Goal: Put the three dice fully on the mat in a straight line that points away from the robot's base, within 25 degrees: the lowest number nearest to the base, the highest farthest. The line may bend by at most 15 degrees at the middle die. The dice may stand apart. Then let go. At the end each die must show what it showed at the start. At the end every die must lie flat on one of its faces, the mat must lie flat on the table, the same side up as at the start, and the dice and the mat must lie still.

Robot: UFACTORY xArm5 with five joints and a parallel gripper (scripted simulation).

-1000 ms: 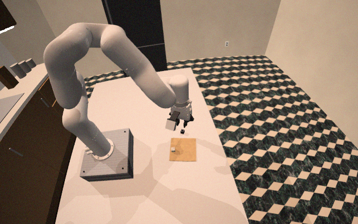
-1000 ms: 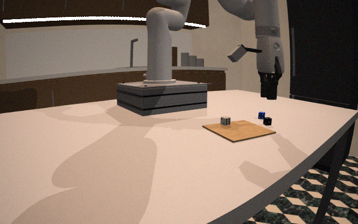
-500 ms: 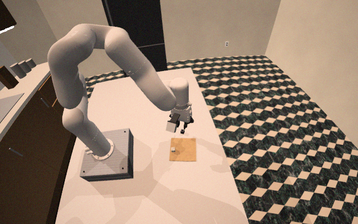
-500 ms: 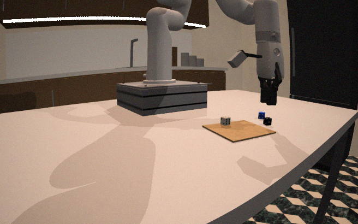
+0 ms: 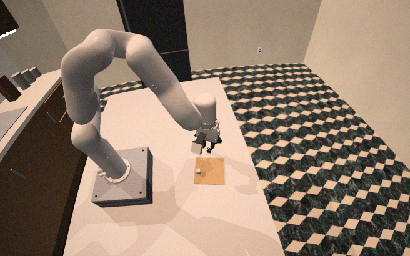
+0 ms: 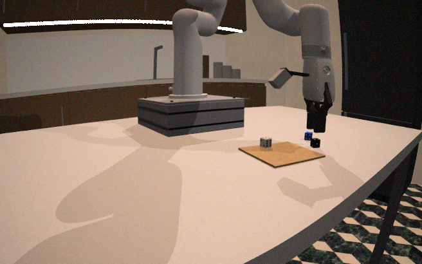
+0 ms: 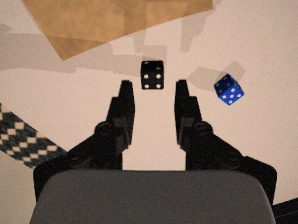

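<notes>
Right now the black die is 5 cm below my hand. From my hand the other things lie so: blue die (4 cm behind, 6 cm to the left, 5 cm below); then tan mat (4 cm behind, 10 cm to the right, 6 cm below); then white die (9 cm behind, 9 cm to the right, 5 cm below).
</notes>
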